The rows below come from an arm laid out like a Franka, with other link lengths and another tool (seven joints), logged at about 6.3 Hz.
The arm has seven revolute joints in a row. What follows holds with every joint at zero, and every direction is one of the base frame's.
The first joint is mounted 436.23 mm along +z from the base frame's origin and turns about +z.
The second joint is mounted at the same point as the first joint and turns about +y.
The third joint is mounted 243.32 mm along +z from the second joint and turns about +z.
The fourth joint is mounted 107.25 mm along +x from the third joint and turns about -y.
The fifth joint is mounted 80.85 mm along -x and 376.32 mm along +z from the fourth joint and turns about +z.
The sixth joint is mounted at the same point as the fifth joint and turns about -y.
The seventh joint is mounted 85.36 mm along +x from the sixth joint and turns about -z.
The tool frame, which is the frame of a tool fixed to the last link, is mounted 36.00 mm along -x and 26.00 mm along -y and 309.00 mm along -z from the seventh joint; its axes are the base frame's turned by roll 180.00, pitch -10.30 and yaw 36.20 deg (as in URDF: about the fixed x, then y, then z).
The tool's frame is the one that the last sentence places.
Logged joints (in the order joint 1, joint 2, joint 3, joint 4, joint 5, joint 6, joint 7), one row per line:
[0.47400, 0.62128, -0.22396, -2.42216, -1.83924, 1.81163, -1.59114]
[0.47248, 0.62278, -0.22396, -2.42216, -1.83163, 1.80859, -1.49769]
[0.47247, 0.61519, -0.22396, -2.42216, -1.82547, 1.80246, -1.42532]
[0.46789, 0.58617, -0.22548, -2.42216, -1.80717, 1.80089, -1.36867]
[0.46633, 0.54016, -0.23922, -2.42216, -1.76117, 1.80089, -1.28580]
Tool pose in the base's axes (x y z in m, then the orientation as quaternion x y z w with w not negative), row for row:
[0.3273, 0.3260, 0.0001, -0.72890, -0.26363, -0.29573, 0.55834]
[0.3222, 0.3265, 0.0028, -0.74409, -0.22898, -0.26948, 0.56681]
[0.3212, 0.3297, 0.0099, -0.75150, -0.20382, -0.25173, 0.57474]
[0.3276, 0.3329, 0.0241, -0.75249, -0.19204, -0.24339, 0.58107]
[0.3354, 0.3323, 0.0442, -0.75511, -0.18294, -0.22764, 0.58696]
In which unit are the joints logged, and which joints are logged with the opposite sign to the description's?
The joints are logged in radians. Opposite sign: joint 5.
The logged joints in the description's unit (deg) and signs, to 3 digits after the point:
[27.158, 35.597, -12.832, -138.780, 105.381, 103.799, -91.166]
[27.071, 35.683, -12.832, -138.780, 104.945, 103.625, -85.811]
[27.071, 35.248, -12.832, -138.780, 104.592, 103.273, -81.665]
[26.808, 33.585, -12.919, -138.780, 103.543, 103.183, -78.419]
[26.719, 30.949, -13.706, -138.780, 100.908, 103.183, -73.671]

